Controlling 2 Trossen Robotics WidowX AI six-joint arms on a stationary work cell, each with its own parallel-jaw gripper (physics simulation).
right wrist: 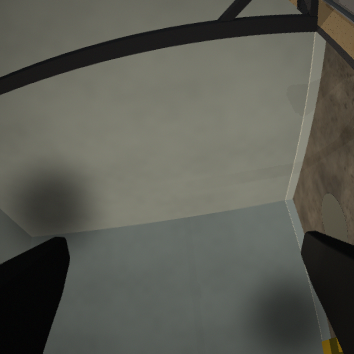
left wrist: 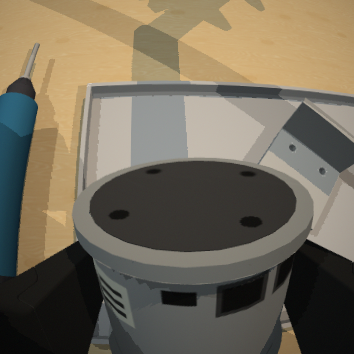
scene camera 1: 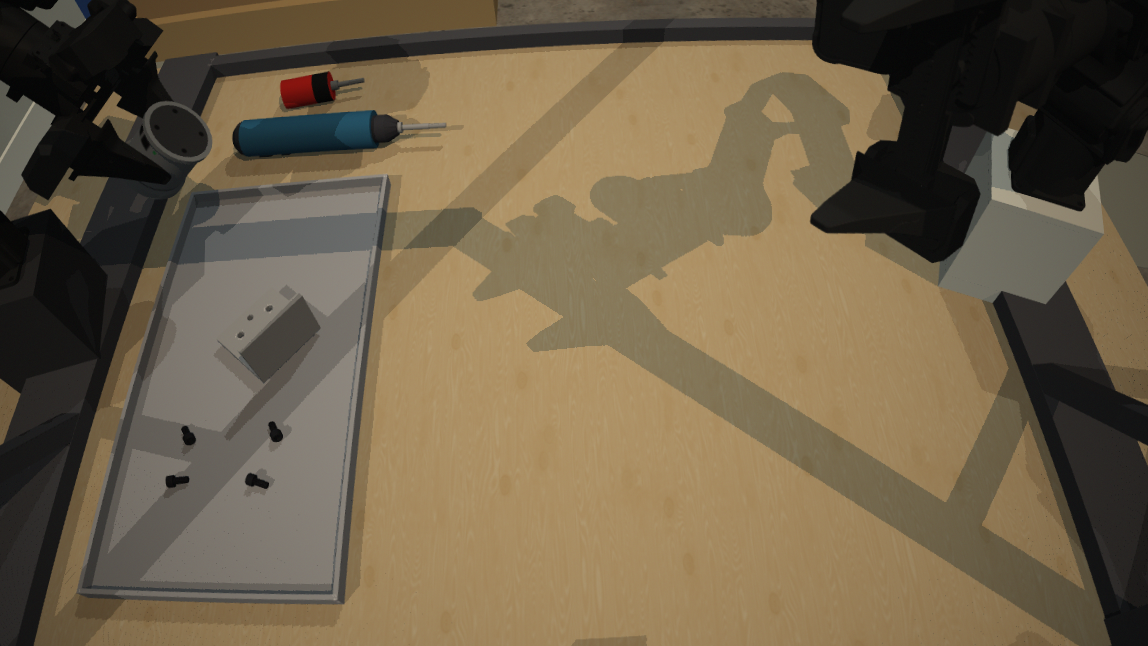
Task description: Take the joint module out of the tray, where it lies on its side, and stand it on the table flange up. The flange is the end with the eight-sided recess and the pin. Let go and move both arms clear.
Labels:
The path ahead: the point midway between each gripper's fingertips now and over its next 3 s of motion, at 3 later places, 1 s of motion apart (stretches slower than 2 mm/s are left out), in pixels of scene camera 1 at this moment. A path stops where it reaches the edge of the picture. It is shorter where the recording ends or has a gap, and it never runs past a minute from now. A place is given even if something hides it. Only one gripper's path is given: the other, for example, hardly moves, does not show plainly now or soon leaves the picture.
My left gripper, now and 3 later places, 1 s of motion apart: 181, 157; 184, 152; 184, 142; 190, 141

